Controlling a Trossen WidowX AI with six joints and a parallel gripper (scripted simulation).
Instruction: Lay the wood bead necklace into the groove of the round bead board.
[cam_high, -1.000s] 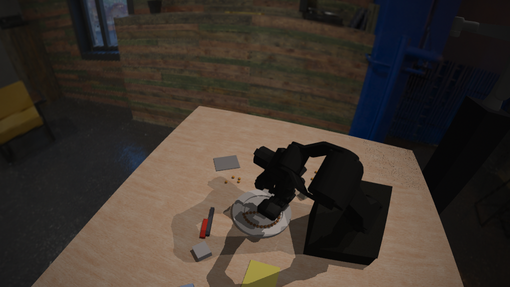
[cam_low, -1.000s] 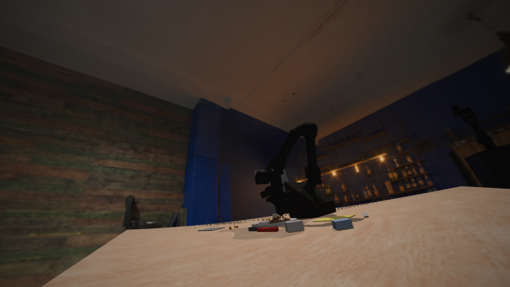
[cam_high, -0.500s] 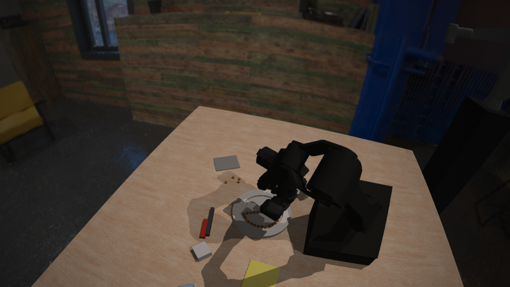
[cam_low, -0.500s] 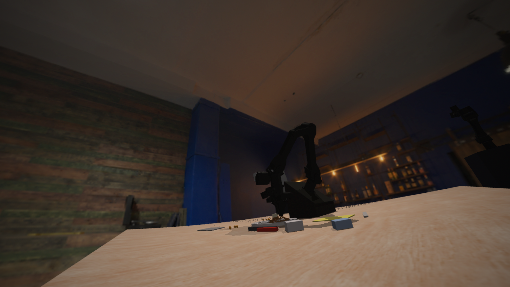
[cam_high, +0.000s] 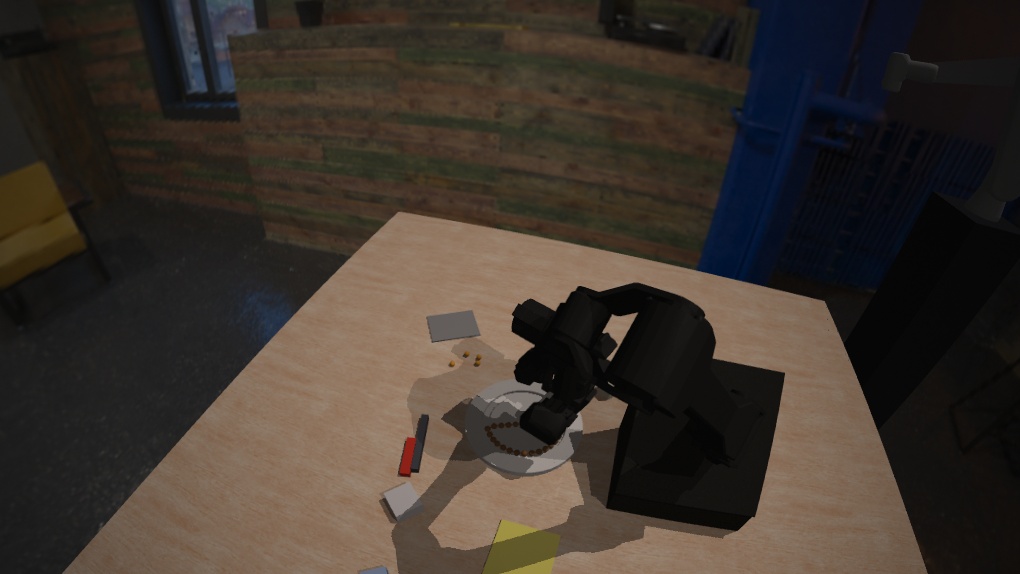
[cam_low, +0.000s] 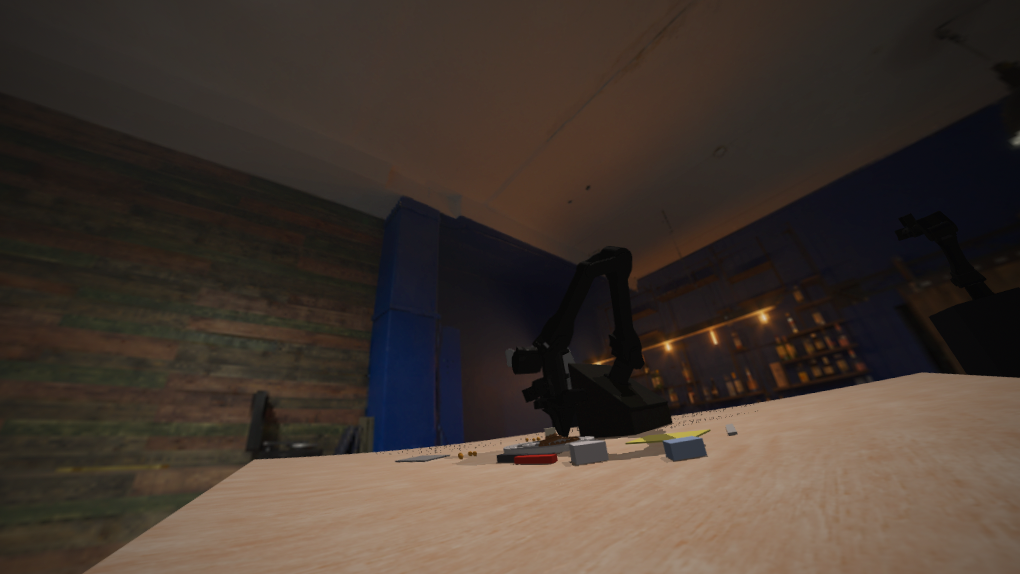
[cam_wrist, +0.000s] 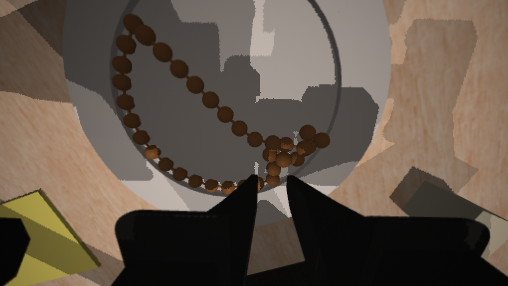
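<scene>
Right now the round white bead board is 60 mm ahead of my gripper tip, 10 mm to the left of it and 10 mm below it. From my gripper tip the other things lie so: dark bar 220 mm ahead, 110 mm to the left, 10 mm below; yellow sheet 20 mm ahead, 250 mm to the left, 20 mm below; pale cube 80 mm behind, 110 mm to the right.
</scene>
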